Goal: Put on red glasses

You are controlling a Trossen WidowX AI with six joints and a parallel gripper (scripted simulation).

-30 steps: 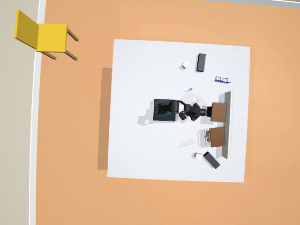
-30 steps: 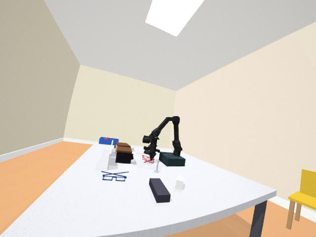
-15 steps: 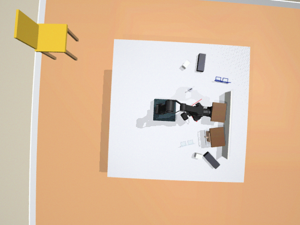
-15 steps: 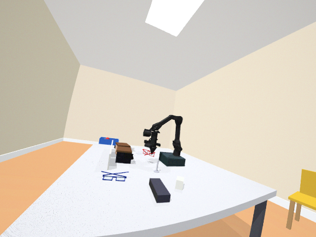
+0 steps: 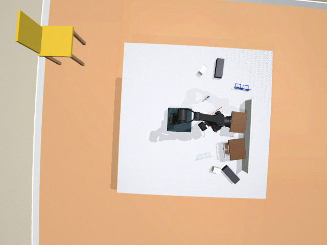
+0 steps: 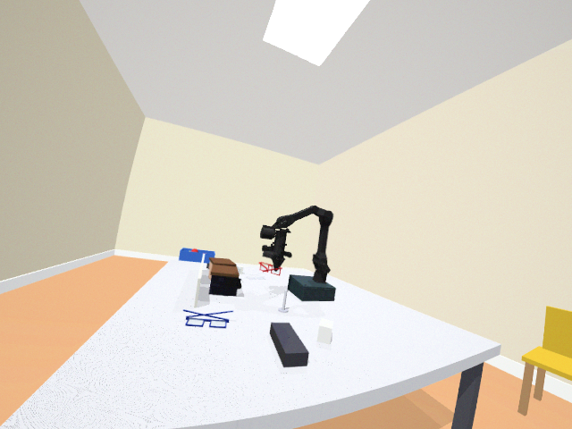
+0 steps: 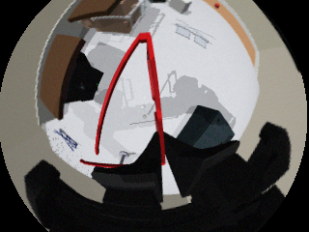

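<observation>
My gripper tip is now 2 cm past the upright pin, 20 cm to the right of it and 9 cm above it. Also, from my gripper tip: grey panel (37 cm ahead, 3 cm to the right, 6 cm below); dark-faced display head (22 cm ahead, 5 cm to the left, 6 cm below); skin-toned display head (26 cm ahead, 17 cm to the right, 6 cm below).
</observation>
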